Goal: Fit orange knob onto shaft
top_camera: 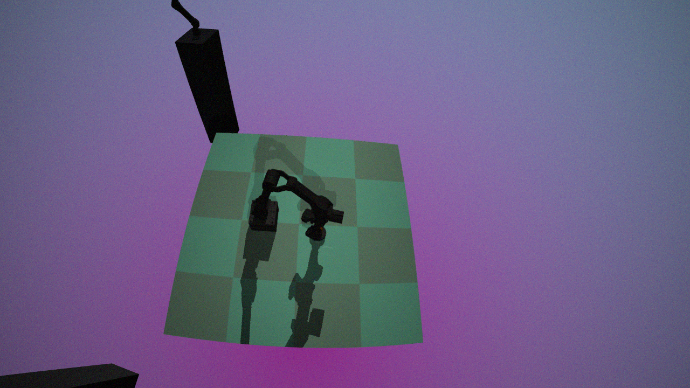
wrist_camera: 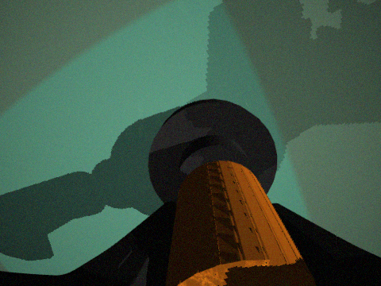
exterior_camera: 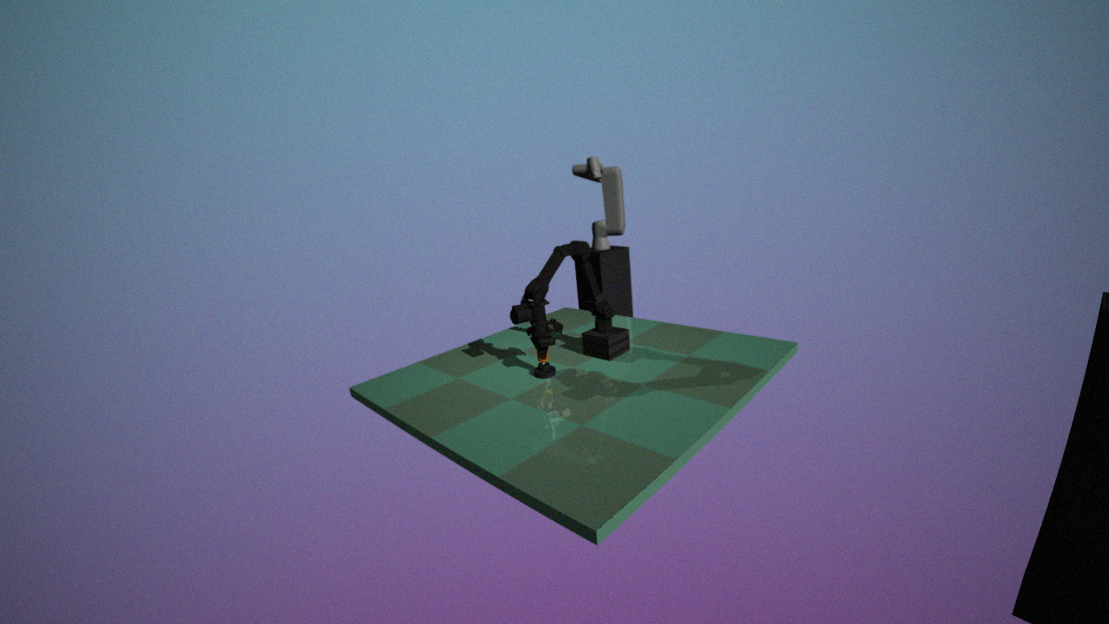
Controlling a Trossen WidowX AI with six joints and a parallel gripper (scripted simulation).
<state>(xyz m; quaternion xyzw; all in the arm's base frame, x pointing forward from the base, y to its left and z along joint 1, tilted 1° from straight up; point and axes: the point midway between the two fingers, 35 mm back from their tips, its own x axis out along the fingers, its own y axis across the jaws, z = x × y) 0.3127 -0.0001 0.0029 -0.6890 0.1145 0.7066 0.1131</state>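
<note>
My gripper tip is 40 mm above the round pedestal. Round my gripper tip: orange knob 30 mm above.
</note>
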